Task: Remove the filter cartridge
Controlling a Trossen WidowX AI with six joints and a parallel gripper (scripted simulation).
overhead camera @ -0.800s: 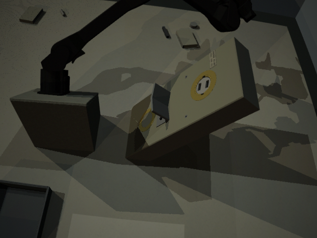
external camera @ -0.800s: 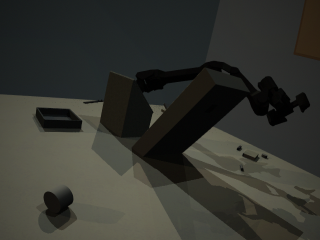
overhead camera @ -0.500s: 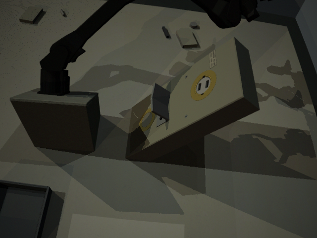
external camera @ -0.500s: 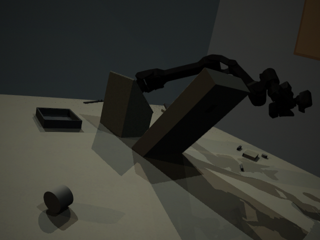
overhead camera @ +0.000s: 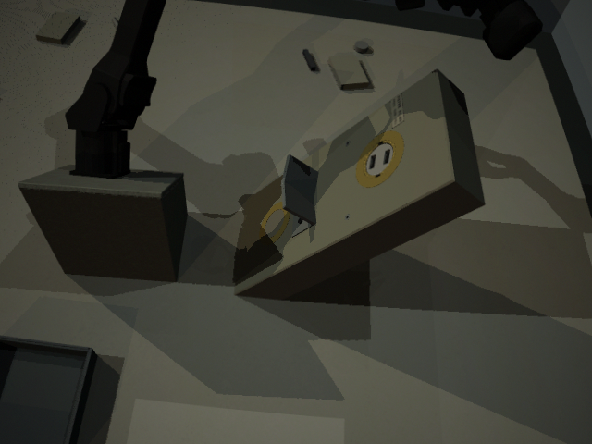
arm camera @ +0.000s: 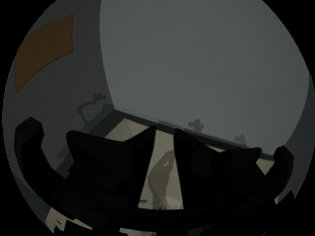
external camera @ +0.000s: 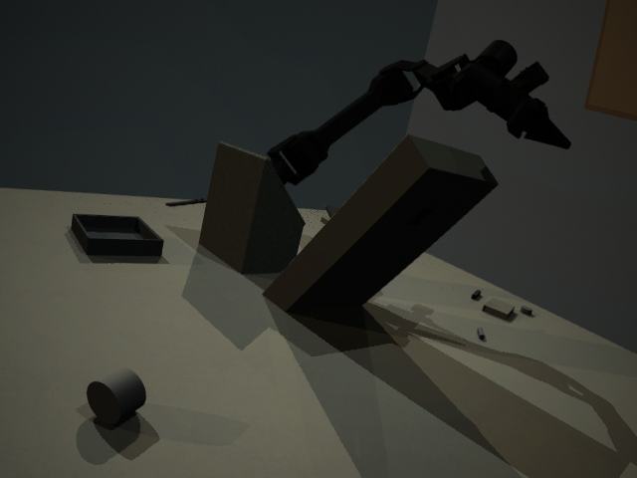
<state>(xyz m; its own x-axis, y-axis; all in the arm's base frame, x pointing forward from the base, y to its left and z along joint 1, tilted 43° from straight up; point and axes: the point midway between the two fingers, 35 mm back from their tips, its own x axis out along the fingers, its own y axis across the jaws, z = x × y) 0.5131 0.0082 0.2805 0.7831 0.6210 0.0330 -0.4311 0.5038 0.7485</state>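
Now: the round filter cartridge 14 cm behind my gripper tip, 19 cm to the right of it and 15 cm below it. Also, from my gripper tip: dark tray: 56 cm behind, 50 cm to the right, 37 cm below; tan service panel: 19 cm behind, 20 cm to the right, 22 cm below.
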